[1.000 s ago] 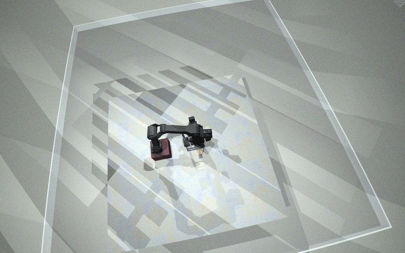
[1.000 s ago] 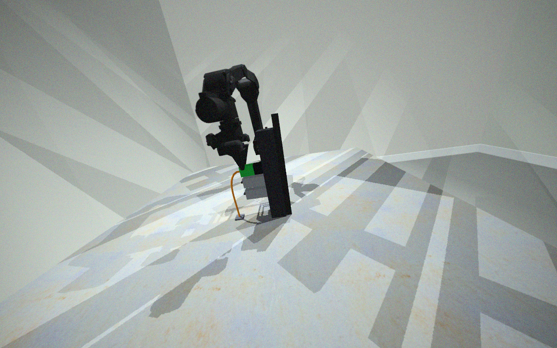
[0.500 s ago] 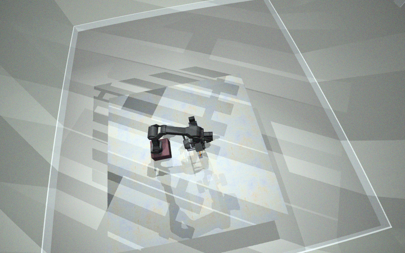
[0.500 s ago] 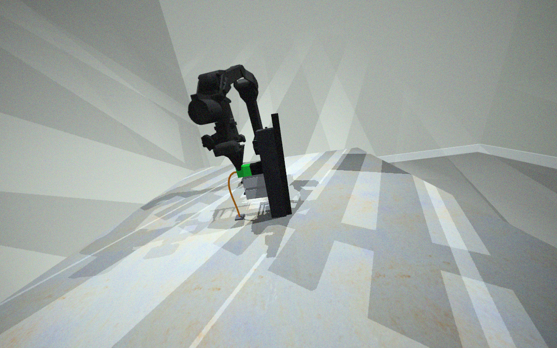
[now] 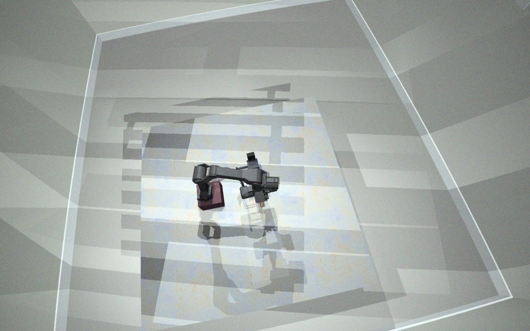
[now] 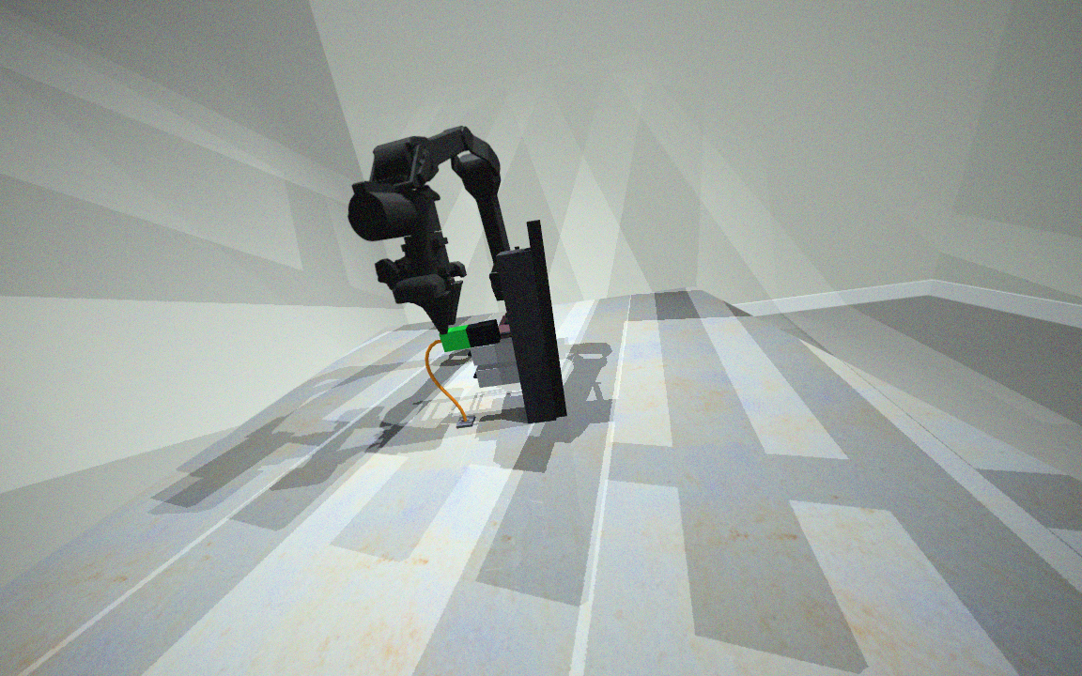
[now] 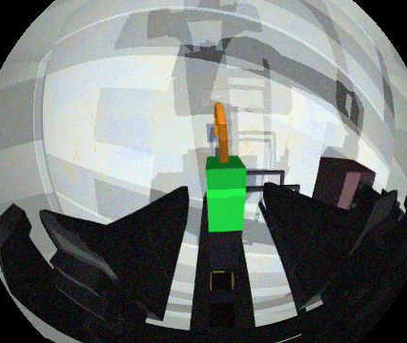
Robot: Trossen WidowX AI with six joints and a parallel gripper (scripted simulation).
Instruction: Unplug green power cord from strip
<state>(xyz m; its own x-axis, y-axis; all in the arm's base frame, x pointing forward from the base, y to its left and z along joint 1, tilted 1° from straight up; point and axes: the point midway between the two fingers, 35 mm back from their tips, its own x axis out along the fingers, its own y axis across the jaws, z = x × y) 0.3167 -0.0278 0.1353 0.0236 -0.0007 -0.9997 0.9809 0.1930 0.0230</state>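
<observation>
The green plug lies 3 cm to the left of my gripper tip, 1 cm below it and 1 cm behind it.
</observation>
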